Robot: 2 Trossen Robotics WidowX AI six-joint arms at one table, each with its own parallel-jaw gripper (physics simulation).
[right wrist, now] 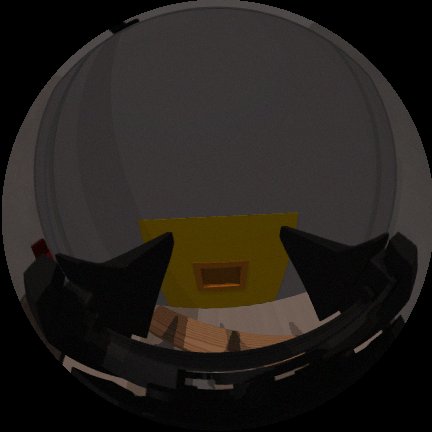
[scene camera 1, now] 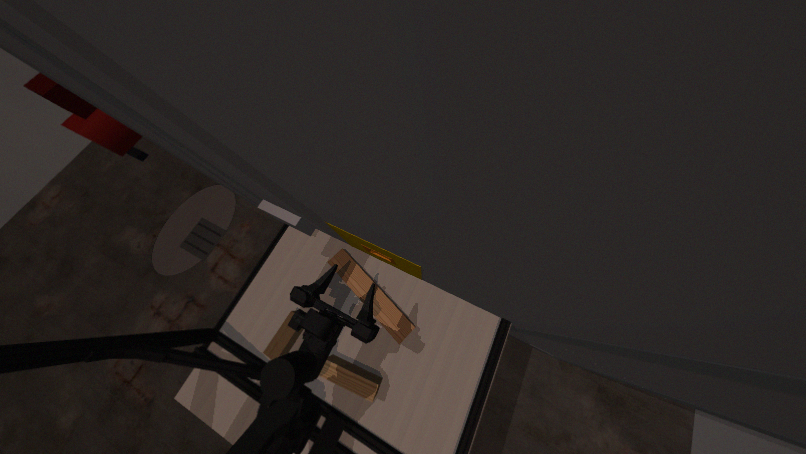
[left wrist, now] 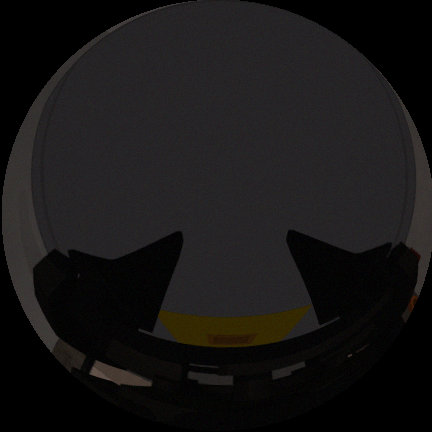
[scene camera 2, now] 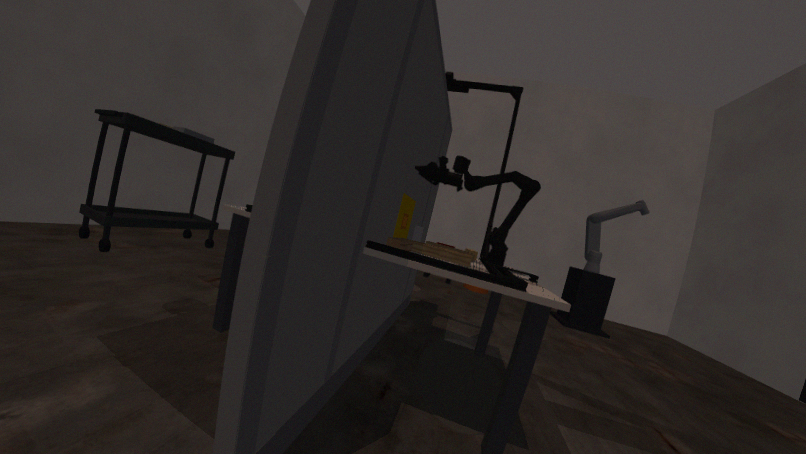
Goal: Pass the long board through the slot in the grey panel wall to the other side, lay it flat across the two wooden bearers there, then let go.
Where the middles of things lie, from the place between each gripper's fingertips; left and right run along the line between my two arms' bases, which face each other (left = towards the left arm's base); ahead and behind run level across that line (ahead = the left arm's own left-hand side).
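My left gripper is 24 cm above the slot [right wrist: 208,277], and it is also 3 cm to the left of the slot and 1 cm past it. Counted from my right hand, the slot is 10 cm to the left, 1 cm behind and 12 cm below.
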